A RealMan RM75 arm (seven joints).
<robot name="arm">
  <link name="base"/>
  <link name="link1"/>
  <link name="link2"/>
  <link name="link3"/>
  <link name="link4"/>
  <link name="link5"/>
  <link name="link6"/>
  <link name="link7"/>
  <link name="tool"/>
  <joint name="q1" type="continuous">
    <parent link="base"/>
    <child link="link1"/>
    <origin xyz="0 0 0.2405"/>
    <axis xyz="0 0 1"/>
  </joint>
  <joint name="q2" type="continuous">
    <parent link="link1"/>
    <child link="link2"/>
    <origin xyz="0 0 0" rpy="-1.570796 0 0"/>
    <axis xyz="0 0 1"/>
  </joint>
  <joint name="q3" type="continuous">
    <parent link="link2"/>
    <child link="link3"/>
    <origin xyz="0 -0.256 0" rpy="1.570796 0 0"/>
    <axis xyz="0 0 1"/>
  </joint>
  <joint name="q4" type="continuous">
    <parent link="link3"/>
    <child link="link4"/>
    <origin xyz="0 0 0" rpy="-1.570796 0 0"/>
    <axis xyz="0 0 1"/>
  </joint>
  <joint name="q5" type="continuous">
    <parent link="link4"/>
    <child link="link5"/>
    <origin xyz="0 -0.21 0" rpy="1.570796 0 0"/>
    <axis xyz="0 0 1"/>
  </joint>
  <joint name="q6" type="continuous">
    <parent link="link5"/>
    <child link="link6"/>
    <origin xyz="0 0 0" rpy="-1.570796 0 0"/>
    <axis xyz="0 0 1"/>
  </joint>
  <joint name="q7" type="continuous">
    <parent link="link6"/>
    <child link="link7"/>
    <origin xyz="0 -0.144 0" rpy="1.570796 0 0"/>
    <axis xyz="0 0 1"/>
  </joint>
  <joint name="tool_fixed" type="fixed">
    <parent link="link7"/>
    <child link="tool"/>
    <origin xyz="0 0 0"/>
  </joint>
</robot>
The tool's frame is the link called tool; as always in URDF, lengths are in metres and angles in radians. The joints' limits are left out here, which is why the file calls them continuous.
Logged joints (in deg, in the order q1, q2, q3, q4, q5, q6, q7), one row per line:
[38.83 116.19 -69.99 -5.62 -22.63 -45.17 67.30]
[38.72 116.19 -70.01 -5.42 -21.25 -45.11 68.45]
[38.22 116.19 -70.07 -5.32 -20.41 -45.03 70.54]
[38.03 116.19 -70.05 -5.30 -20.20 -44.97 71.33]
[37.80 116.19 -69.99 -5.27 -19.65 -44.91 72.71]
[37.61 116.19 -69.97 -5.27 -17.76 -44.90 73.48]
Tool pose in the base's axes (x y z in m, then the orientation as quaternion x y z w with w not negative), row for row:
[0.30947 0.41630 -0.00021 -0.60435 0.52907 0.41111 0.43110]
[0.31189 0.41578 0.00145 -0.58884 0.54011 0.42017 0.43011]
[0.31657 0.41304 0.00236 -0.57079 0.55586 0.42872 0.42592]
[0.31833 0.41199 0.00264 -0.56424 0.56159 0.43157 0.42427]
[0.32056 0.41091 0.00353 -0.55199 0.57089 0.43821 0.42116]
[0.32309 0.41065 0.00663 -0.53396 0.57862 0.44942 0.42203]
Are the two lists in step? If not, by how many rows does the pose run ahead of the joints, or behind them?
They are in step.
